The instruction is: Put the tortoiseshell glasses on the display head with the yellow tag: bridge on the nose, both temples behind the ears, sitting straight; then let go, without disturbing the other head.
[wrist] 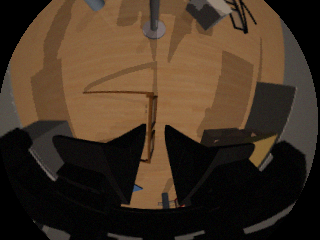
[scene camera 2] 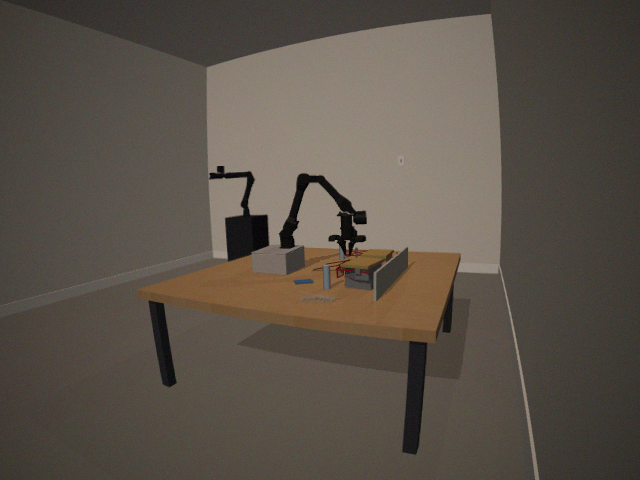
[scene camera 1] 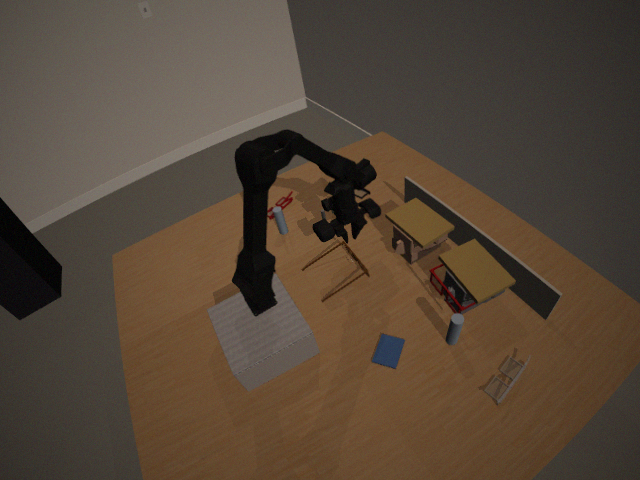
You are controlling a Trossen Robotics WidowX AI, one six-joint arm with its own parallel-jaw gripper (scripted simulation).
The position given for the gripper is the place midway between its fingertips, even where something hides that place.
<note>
In view: the gripper (scene camera 1: 350, 240), a blue pad (scene camera 1: 389, 348) and a pale head (scene camera 1: 418, 230).
The gripper also shows in the wrist view (wrist: 155, 128).
</note>
